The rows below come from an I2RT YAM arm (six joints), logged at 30 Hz.
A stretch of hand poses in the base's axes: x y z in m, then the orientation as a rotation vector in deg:
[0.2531 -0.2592 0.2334 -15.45 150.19 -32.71]
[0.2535 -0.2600 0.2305 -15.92 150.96 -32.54]
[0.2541 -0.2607 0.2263 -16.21 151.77 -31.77]
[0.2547 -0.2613 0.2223 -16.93 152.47 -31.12]
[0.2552 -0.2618 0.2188 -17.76 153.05 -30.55]
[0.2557 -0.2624 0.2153 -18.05 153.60 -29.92]
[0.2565 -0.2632 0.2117 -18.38 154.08 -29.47]
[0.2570 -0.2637 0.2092 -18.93 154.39 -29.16]
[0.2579 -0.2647 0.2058 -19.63 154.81 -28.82]
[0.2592 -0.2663 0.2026 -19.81 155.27 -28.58]
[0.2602 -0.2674 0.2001 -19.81 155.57 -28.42]
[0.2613 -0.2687 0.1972 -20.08 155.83 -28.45]
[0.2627 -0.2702 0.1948 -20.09 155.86 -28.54]
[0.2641 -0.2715 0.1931 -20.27 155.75 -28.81]
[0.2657 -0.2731 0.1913 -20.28 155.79 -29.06]
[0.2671 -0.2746 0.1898 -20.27 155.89 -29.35]
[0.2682 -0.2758 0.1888 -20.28 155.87 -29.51]
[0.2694 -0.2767 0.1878 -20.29 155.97 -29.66]
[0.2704 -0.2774 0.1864 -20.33 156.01 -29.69]
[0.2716 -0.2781 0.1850 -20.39 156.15 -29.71]
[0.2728 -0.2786 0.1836 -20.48 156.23 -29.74]
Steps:
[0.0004 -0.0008 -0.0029 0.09 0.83 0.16]
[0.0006 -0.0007 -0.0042 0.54 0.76 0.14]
[0.0006 -0.0006 -0.0040 0.38 0.77 0.43]
[0.0005 -0.0005 -0.0035 0.30 0.70 0.51]
[0.0005 -0.0006 -0.0035 0.42 0.54 0.17]
[0.0008 -0.0008 -0.0036 0.28 0.50 0.18]
[0.0005 -0.0005 -0.0025 0.15 0.40 0.34]
[0.0009 -0.0010 -0.0034 0.15 0.54 0.42]
[0.0013 -0.0016 -0.0032 0.15 0.47 0.05]
[0.0010 -0.0011 -0.0025 0.12 0.28 -0.05]
[0.0011 -0.0013 -0.0029 -0.05 0.31 0.11]
[0.0014 -0.0015 -0.0024 -0.06 0.04 -0.01]
[0.0014 -0.0013 -0.0017 -0.22 -0.05 0.10]
[0.0016 -0.0016 -0.0018 -0.18 0.06 -0.04]
[0.0014 -0.0015 -0.0015 -0.20 0.11 -0.08]
[0.0011 -0.0012 -0.0010 -0.11 -0.01 -0.01]
[0.0012 -0.0009 -0.0010 -0.10 0.11 -0.04]
[0.0010 -0.0007 -0.0014 -0.03 0.05 0.01]
[0.0012 -0.0007 -0.0014 -0.02 0.15 0.00]
[0.0012 -0.0005 -0.0014 -0.03 0.10 0.03]

